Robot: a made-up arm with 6 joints.
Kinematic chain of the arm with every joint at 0, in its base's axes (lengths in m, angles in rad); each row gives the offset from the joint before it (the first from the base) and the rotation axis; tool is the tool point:
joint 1: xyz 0 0 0.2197 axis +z
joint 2: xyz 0 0 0 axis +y
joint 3: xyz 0 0 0.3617 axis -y
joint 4: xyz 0 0 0 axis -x
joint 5: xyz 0.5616 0 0 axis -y
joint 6: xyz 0 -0.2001 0 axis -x
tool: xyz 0 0 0
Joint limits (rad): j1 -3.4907..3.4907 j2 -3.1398..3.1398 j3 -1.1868..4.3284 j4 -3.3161..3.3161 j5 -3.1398..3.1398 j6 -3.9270..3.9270
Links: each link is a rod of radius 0.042 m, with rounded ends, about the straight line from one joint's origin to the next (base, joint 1, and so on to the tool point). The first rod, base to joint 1, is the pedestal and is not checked.
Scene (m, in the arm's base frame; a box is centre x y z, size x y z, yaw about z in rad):
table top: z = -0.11
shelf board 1: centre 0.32 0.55 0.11 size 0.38 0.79 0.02 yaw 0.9
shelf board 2: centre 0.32 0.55 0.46 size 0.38 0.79 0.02 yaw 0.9
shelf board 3: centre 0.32 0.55 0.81 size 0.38 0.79 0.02 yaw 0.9
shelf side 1: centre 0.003 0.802 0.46 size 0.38 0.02 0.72 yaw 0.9
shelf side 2: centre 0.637 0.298 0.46 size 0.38 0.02 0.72 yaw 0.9
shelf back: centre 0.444 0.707 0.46 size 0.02 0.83 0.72 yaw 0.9
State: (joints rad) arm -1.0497 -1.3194 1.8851 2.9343 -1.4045 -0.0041
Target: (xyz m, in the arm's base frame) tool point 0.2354 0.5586 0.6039
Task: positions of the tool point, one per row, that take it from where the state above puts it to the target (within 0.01 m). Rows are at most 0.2 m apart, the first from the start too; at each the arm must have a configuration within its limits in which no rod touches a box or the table.
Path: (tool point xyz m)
1: -0.3178 0.8373 0.3226
2: -0.3428 0.7684 0.4024
3: -0.3561 0.6827 0.4688
4: -0.3574 0.5853 0.5187
5: -0.3478 0.4816 0.5506
6: -0.1959 0.4507 0.5966
7: -0.0653 0.3878 0.6134
8: 0.0357 0.3070 0.6039
9: 0.0698 0.3679 0.6252
10: 0.1135 0.4332 0.6337
11: 0.1686 0.4983 0.6271
12: 0.2354 0.5586 0.6039

